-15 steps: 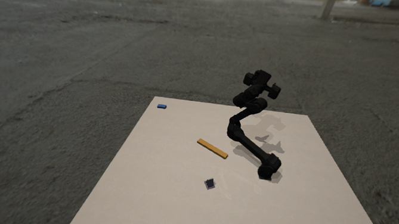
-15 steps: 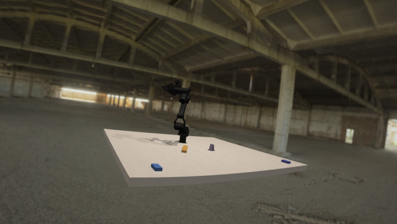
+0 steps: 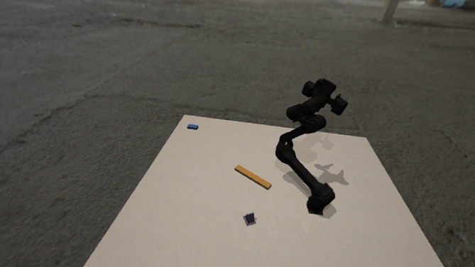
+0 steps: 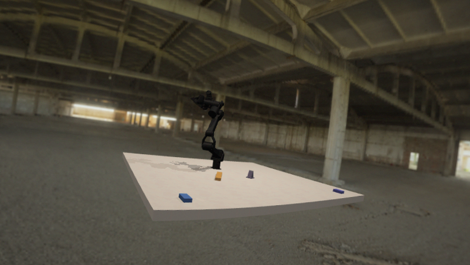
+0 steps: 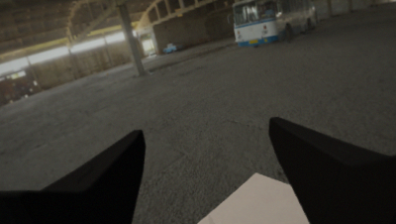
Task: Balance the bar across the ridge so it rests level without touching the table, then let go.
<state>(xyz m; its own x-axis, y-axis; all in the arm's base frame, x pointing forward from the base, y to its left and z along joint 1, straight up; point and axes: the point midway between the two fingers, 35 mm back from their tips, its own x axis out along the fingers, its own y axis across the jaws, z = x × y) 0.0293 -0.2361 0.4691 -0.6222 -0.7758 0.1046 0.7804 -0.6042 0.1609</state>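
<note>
Right now the bar is 290 mm ahead of my gripper tip, 130 mm to the left of it and 460 mm below it. Round my gripper tip: blue block (730 mm ahead, 240 mm to the right, 460 mm below).
</note>
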